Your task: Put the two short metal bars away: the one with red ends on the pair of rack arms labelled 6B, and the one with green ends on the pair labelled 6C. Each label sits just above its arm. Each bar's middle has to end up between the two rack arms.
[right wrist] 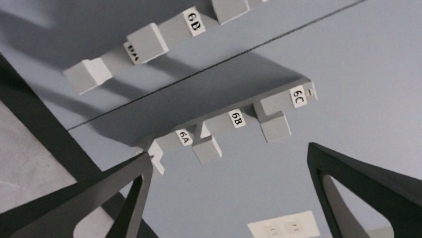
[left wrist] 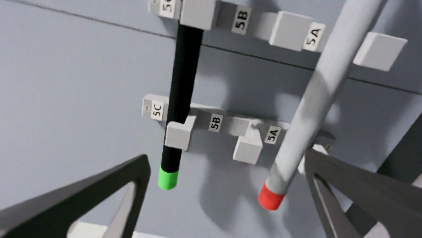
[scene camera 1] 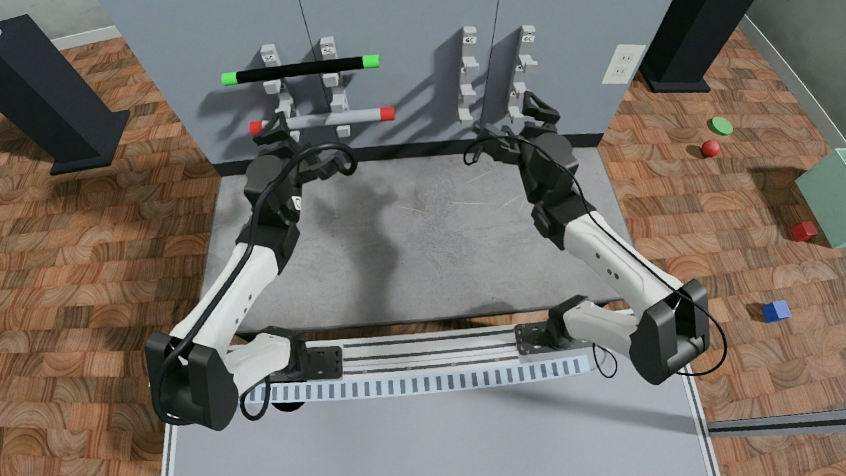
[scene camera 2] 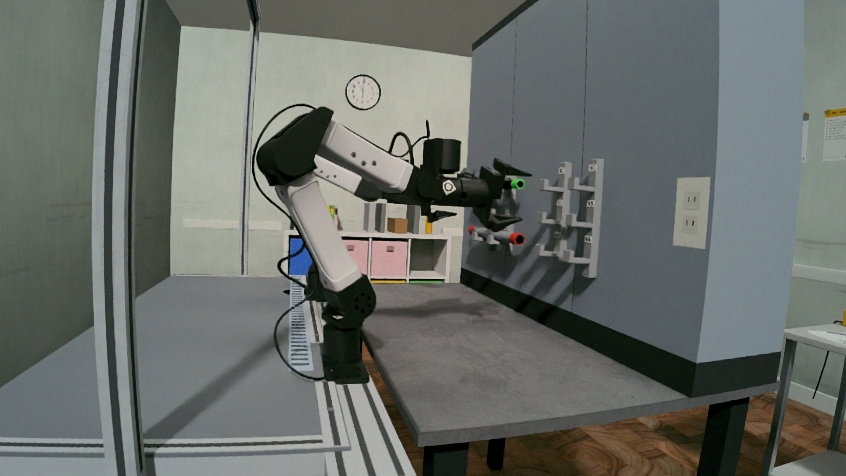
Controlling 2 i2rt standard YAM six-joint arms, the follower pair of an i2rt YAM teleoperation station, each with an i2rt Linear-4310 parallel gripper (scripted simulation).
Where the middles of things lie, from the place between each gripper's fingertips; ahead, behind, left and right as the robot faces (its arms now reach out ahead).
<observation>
I see the red-ended bar [scene camera 1: 387, 113] 12 cm ahead of my left hand, 3 cm to the right of it and 10 cm below it. Round my left hand: outlet plate [scene camera 2: 699, 184] 14 cm ahead, 73 cm to the right, 1 cm below; rack strip [scene camera 2: 565, 169] 11 cm ahead, 36 cm to the right, 3 cm below; green-ended bar [scene camera 1: 372, 61] 13 cm ahead, 1 cm to the right, 5 cm above.
My right hand [scene camera 2: 526, 197] is 12 cm short of the rack strip, 7 cm to the right of it and 4 cm above it. Also, from my right hand: red-ended bar (40 cm to the left, 13 cm ahead, 11 cm below); then outlet plate (30 cm to the right, 15 cm ahead, 1 cm below); then green-ended bar (42 cm to the left, 14 cm ahead, 4 cm above).
</observation>
